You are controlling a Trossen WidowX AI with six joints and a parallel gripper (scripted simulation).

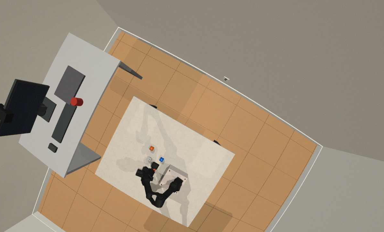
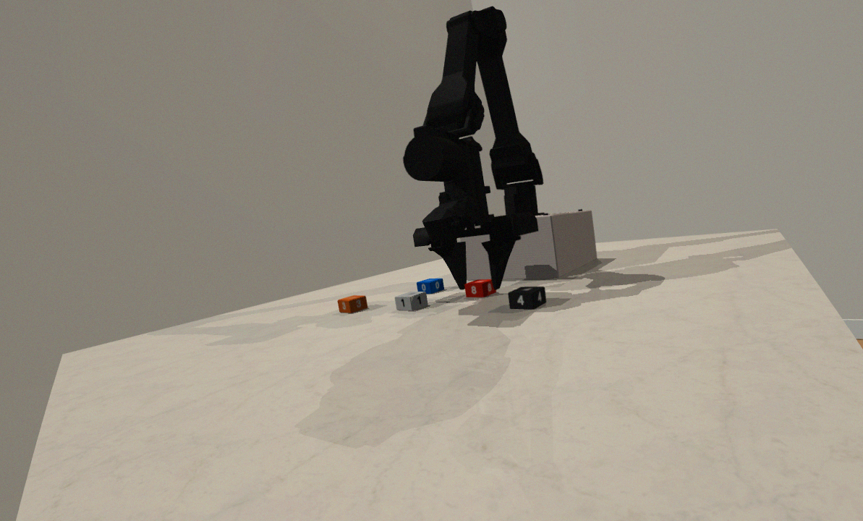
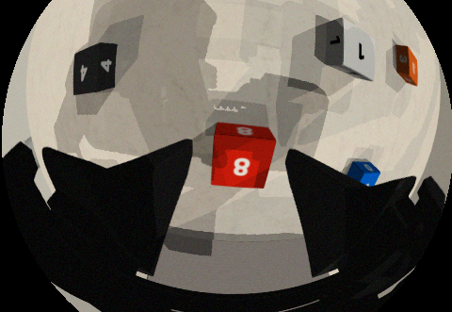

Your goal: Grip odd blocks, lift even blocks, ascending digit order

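Right now my gripper tip is right at the red block. Also, from my gripper tip: blue block: 12 cm to the right; then black block: 3 cm ahead, 11 cm to the left; then white block: 9 cm ahead, 5 cm to the right.
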